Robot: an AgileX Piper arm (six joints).
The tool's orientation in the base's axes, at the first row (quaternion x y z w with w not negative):
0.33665, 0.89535, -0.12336, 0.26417
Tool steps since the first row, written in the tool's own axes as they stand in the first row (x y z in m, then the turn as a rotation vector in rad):
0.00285, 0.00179, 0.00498, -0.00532, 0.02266, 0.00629
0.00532, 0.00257, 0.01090, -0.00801, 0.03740, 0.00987
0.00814, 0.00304, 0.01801, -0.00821, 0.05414, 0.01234
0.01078, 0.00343, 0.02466, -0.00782, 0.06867, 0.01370
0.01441, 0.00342, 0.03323, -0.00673, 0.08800, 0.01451
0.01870, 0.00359, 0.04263, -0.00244, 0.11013, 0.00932
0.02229, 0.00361, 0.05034, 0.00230, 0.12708, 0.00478
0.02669, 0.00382, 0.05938, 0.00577, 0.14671, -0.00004
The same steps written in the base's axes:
0.00133, 0.00088, -0.00580, 0.02096, 0.01147, -0.00324
0.00260, 0.00042, -0.01212, 0.03391, 0.01954, -0.00535
0.00390, -0.00055, -0.01961, 0.04618, 0.03089, -0.00801
0.00508, -0.00149, -0.02661, 0.05617, 0.04135, -0.00998
0.00611, -0.00296, -0.03574, 0.06871, 0.05597, -0.01209
0.00717, -0.00428, -0.04594, 0.07875, 0.07679, -0.01112
0.00792, -0.00541, -0.05433, 0.08530, 0.09374, -0.01072
0.00879, -0.00649, -0.06429, 0.09433, 0.11211, -0.00949

